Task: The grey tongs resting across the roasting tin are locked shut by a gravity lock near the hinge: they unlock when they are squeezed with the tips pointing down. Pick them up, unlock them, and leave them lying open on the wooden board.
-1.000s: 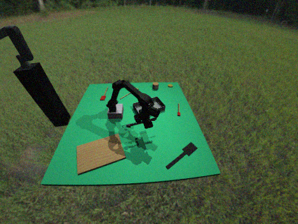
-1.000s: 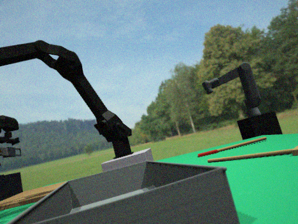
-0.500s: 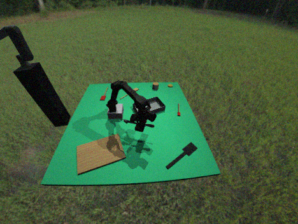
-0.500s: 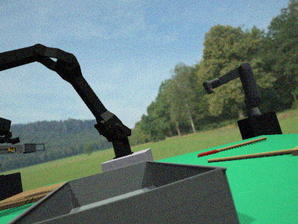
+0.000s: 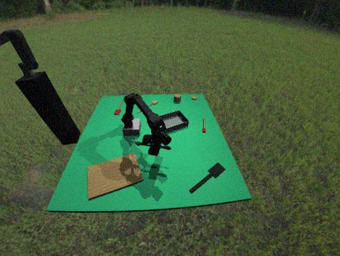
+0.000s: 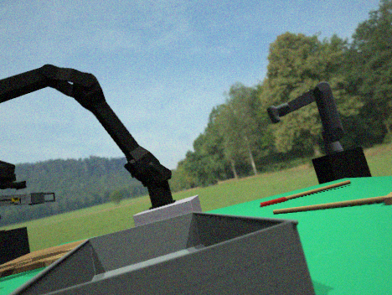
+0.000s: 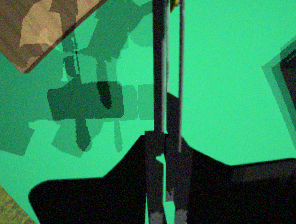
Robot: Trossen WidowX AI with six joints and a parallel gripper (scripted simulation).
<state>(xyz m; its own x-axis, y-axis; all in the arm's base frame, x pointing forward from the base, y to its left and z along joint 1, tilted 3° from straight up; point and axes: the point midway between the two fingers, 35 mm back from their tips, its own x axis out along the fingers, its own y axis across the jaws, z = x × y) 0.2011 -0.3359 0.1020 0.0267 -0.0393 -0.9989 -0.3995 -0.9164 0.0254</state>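
Now: gripper tip 32 cm past the wooden board, 6 cm to the left of it and 12 cm above it. The rest, counted from my gripper tip: black spatula 33 cm ahead, 20 cm to the right, 12 cm below; yellow lock piece 8 cm behind, 4 cm to the left, 4 cm above; roasting tin 17 cm ahead, 37 cm to the left, 10 cm below.
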